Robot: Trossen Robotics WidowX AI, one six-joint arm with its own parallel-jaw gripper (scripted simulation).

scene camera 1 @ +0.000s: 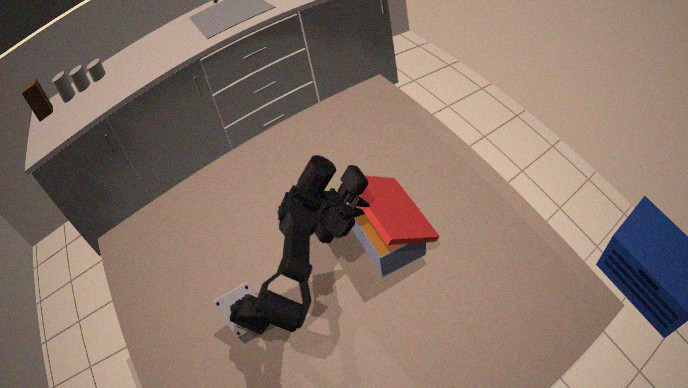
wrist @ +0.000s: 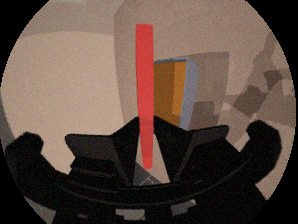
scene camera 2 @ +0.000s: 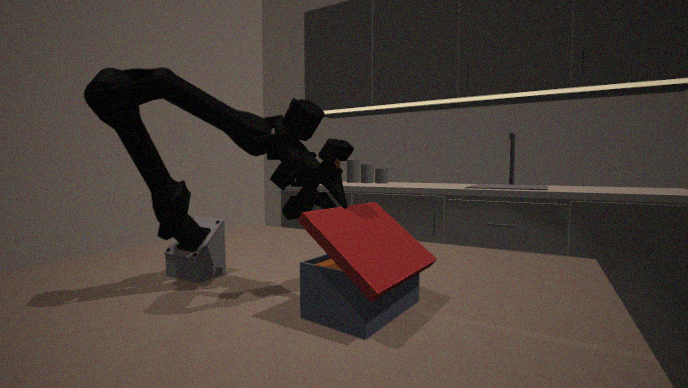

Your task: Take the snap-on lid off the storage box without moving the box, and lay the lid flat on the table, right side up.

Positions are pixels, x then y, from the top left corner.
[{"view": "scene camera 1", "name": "my gripper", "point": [366,208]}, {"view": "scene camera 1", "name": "red lid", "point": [399,221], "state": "held by my gripper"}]
